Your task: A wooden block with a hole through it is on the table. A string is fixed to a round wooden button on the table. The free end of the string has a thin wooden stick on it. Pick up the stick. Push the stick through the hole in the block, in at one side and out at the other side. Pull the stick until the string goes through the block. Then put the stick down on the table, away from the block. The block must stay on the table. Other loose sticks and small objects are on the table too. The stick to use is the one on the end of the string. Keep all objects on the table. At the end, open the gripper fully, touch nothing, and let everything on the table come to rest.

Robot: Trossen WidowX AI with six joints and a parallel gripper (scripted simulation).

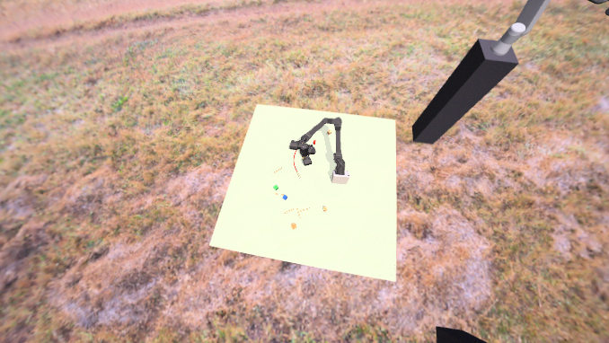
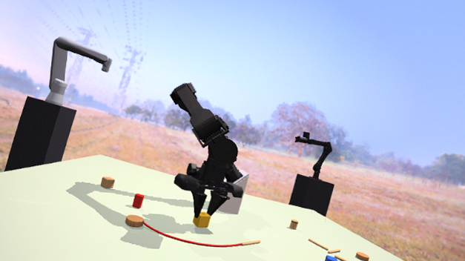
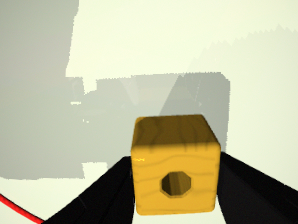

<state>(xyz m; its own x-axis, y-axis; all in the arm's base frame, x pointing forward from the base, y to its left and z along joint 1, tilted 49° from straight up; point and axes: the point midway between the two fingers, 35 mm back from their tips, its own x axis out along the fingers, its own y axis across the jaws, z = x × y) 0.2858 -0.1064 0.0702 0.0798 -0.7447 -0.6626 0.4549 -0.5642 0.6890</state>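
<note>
The thin wooden stick is 4 cm ahead of my gripper tip, 13 cm to the left of it and 3 cm below it. From my gripper tip the other things lie so: red block (5 cm behind, 17 cm to the right, 1 cm below); then yellow block (right at my gripper tip); then green cube (19 cm ahead, 27 cm to the left, 2 cm below).
</note>
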